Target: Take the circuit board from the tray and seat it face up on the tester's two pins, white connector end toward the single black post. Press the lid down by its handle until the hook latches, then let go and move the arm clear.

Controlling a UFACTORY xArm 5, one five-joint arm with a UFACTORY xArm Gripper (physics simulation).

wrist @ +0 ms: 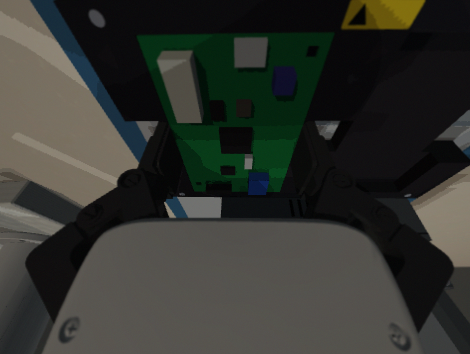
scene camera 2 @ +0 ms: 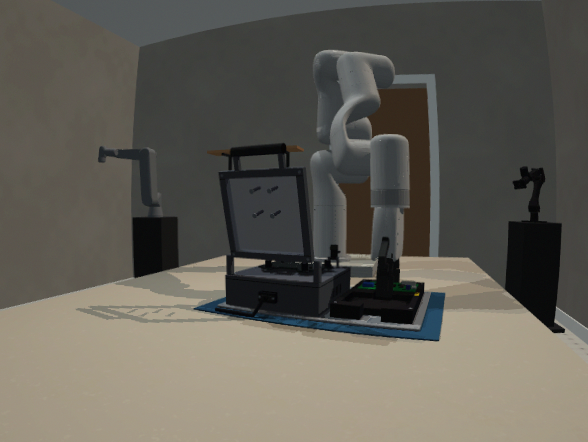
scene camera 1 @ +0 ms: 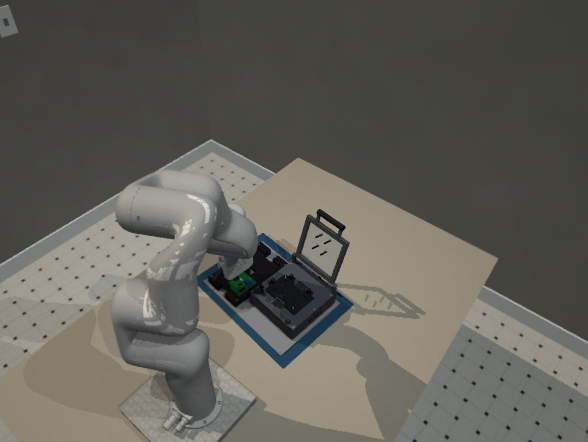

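Where they show: gripper, fingertip midpoint: [wrist: 236,132] [scene camera 2: 387,292] [scene camera 1: 236,281]; arm's base, origin of the base link: [scene camera 1: 197,403].
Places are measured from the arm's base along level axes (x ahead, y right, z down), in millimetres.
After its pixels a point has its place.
The green circuit board [scene camera 1: 243,283] @(x 359, y -121, z 0 mm) [scene camera 2: 369,286] @(x 376, y -111, z -2 mm) [wrist: 275,137] @(x 385, y -150, z 0 mm) is face up, a little above the black tray [scene camera 1: 233,299] @(x 296, y -111, z 1 mm) [scene camera 2: 346,310] @(x 508, y -74, z 10 mm) [wrist: 107,80] @(x 315, y -200, z 1 mm), covering part of its rim in the wrist view. Its long white connector [wrist: 181,90] @(x 349, y -192, z -8 mm) is at the upper left there. My gripper [scene camera 2: 389,288] @(x 361, y -148, z 12 mm) [wrist: 236,132] @(x 361, y -148, z 12 mm) is shut on the board's two long edges; the arm hides its fingertips in scene camera 1. The tester [scene camera 1: 310,320] @(x 358, y 115, z 1 mm) [scene camera 2: 270,295] @(x 497, y 50, z -7 mm) stands beside the tray. Its lid [scene camera 1: 304,236] @(x 509, y -4, z -144 mm) [scene camera 2: 227,215] @(x 486, y 127, z -136 mm) is upright, with the handle [scene camera 1: 330,220] @(x 516, y 67, z -243 mm) [scene camera 2: 257,149] @(x 532, y 62, z -239 mm) on top. Its pins are too small to tell apart.
The tester and tray stand on a grey plate [scene camera 1: 280,340] @(x 269, y 71, z 23 mm) over a blue mat [scene camera 1: 284,361] @(x 223, y 114, z 27 mm) [scene camera 2: 434,320] @(x 499, y -217, z 27 mm). A black upright piece [scene camera 2: 334,254] @(x 339, y -41, z -57 mm) rises at the tester's side near the tray. A cable [scene camera 2: 257,307] @(x 514, y 68, z 10 mm) runs from the tester's back. A yellow label [wrist: 385,14] @(x 425, y -196, z 1 mm) marks the tray rim.
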